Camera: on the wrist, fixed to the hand. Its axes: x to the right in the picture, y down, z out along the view.
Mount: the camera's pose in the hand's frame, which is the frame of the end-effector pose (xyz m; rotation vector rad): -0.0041 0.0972 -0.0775 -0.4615 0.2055 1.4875
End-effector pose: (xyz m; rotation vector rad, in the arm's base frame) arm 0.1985 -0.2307 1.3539 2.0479 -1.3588 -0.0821
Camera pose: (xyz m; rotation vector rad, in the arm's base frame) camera 0.1501 -0.2118 1.4669 0.3423 -2.0991 0.4077
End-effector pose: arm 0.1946 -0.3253 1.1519 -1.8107 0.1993 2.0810
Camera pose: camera 0.2310 -0.4422 1.1301 1.2428 -0.8319 -1.4563
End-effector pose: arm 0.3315 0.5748 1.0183 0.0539 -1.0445 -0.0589
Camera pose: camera 0.3987 0.6733 0.9830 -1.1057 -0.6367 1.0288
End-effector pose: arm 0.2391 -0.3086 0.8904 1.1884 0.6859 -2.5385
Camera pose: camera 0.3326 -0.3517 0.8207 1.0997 0.1894 -0.9764
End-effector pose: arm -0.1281 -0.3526 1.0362 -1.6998 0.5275 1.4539
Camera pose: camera -0.1554 -0.4710 1.0098 1.2898 -1.4053 -1.7998
